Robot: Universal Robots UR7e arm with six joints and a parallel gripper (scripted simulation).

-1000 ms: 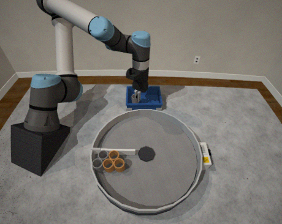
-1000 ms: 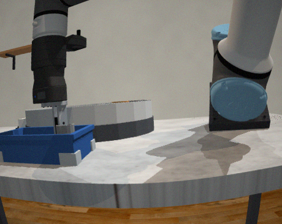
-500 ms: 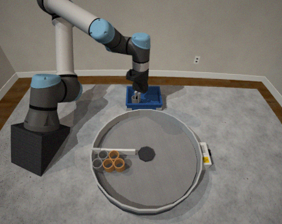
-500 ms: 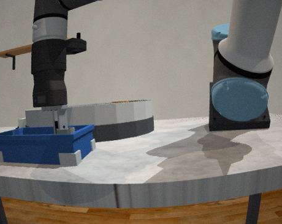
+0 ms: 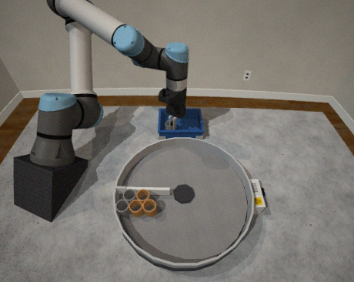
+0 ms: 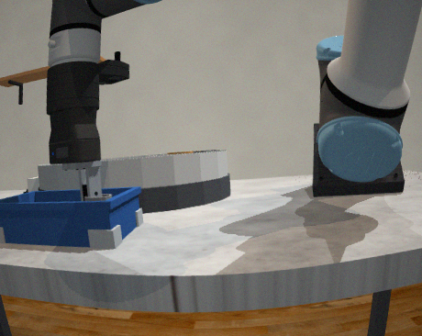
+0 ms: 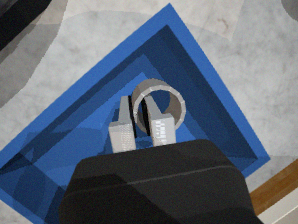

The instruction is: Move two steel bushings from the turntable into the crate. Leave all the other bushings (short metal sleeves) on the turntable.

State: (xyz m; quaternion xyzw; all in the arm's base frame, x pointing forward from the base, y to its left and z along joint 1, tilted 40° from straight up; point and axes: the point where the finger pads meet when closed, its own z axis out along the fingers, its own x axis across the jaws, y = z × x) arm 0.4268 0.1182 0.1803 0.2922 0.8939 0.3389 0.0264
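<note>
Now: hand 3 cm short of the blue crate, 3 cm to the right of it and 2 cm above it. Also, from my hand: round turntable (3 cm ahead, 32 cm to the right, 1 cm above).
</note>
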